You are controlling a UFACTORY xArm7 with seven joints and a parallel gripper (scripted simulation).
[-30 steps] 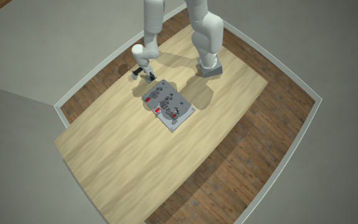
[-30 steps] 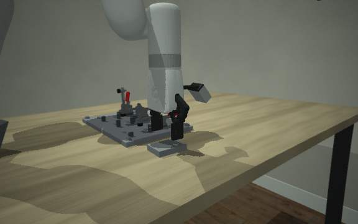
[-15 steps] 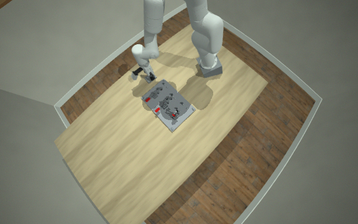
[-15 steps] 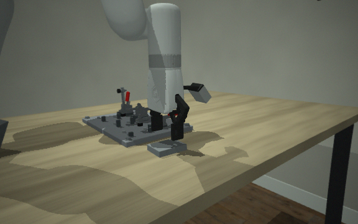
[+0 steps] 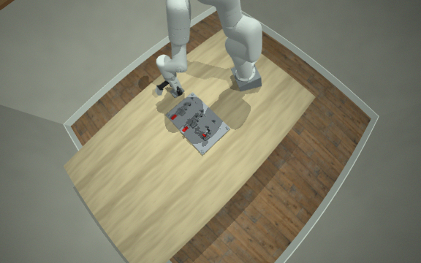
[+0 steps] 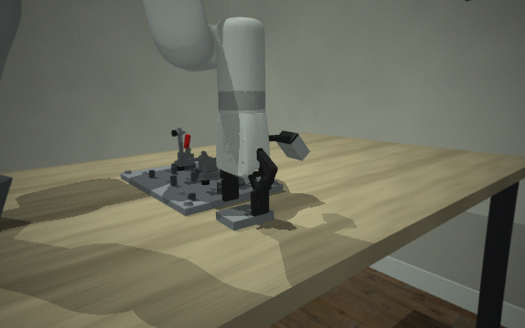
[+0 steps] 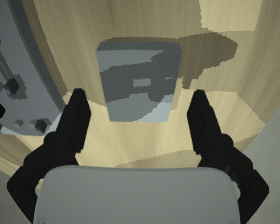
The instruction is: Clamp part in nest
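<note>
Now: hand 3 cm above the part. Also, from my hand: grey fixture plate (6 cm ahead, 25 cm to the left, 3 cm below).
</note>
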